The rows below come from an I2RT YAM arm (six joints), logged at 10 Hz.
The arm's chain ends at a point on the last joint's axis. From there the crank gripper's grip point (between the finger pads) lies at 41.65 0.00 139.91 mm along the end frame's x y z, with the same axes.
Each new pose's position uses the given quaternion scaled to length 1; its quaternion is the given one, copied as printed.
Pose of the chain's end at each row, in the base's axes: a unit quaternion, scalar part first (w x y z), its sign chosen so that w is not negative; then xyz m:
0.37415 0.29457 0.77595 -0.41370 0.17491 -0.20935 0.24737
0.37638 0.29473 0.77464 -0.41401 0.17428 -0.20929 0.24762
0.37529 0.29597 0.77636 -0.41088 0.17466 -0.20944 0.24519
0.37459 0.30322 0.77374 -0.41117 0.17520 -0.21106 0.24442
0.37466 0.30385 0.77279 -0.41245 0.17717 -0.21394 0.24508
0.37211 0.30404 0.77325 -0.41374 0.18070 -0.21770 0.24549
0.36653 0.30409 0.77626 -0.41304 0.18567 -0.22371 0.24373
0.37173 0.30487 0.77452 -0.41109 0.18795 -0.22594 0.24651
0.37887 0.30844 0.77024 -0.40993 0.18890 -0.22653 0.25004
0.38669 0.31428 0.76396 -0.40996 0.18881 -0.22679 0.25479
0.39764 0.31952 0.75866 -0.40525 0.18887 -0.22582 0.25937
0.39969 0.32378 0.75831 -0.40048 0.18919 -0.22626 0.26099
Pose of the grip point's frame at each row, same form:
0.37415 0.29457 0.77595 -0.41370 0.19929 -0.32387 0.16019
0.37638 0.29473 0.77464 -0.41401 0.19911 -0.32403 0.16086
0.37529 0.29597 0.77636 -0.41088 0.19954 -0.32349 0.15753
0.37459 0.30322 0.77374 -0.41117 0.19911 -0.32515 0.15655
0.37466 0.30385 0.77279 -0.41245 0.20085 -0.32829 0.15749
0.37211 0.30404 0.77325 -0.41374 0.20360 -0.33212 0.15778
0.36653 0.30409 0.77626 -0.41304 0.20738 -0.33756 0.15499
0.37173 0.30487 0.77452 -0.41109 0.21105 -0.33981 0.15813
0.37887 0.30844 0.77024 -0.40993 0.21341 -0.34073 0.16248
0.38669 0.31428 0.76396 -0.40996 0.21445 -0.34164 0.16841
0.39764 0.31952 0.75866 -0.40525 0.21708 -0.34063 0.17374
0.39969 0.32378 0.75831 -0.40048 0.21811 -0.34033 0.17461

